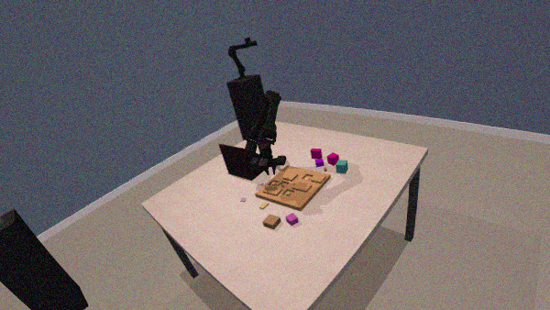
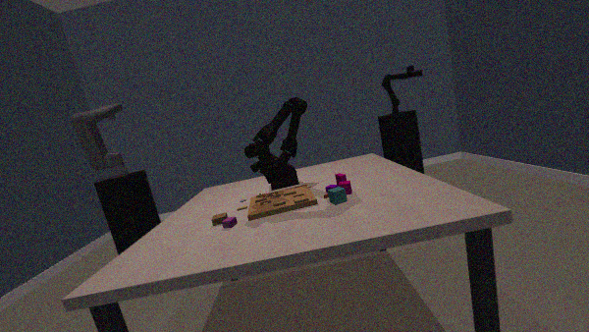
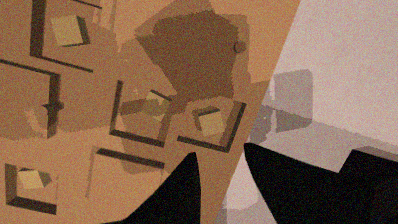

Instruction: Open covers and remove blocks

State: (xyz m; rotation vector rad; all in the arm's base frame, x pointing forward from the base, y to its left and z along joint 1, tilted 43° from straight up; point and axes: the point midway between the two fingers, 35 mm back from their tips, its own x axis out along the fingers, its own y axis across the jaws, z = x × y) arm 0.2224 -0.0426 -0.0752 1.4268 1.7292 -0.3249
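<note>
My gripper tip is now 23 cm to the right of the small orange block, 19 cm short of it and 7 cm above it. From my gripper tip the other things lie so: magenta block (32 cm to the left, 20 cm ahead, 5 cm below); then tiny grey block (17 cm to the right, 8 cm behind, 7 cm below); then brown block (25 cm to the right, 18 cm ahead, 6 cm below).
</note>
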